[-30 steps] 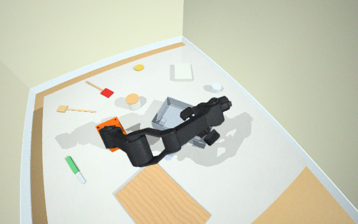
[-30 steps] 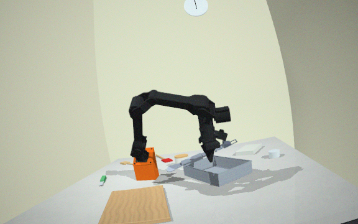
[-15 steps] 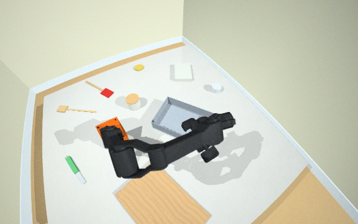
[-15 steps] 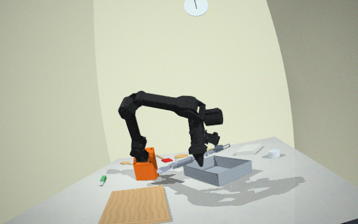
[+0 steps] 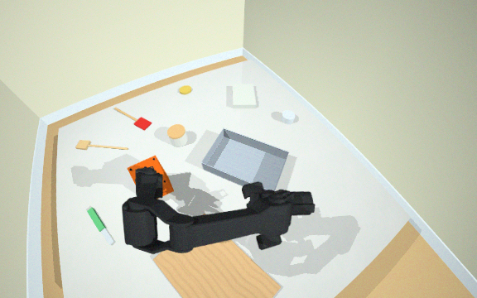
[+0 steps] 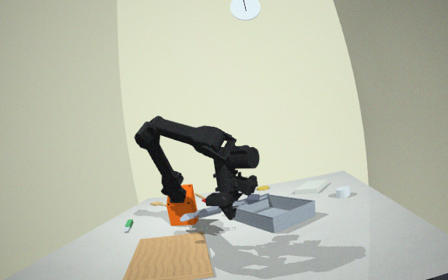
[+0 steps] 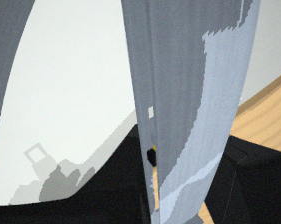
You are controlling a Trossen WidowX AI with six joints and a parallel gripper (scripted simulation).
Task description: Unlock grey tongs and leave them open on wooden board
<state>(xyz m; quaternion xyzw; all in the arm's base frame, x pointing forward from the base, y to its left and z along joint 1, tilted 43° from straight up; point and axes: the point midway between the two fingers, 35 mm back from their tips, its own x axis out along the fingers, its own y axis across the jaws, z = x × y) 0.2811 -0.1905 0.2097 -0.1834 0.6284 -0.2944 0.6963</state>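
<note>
Now: the wooden board 190 mm behind my gripper tip, 90 mm to the right of it and 80 mm below it. From my gripper tip the other things lie so: red spatula (320 mm behind, 730 mm to the left, 80 mm below); then grey roasting tin (90 mm ahead, 240 mm to the left, 60 mm below); then white block (280 mm ahead, 630 mm to the left, 80 mm below).
</note>
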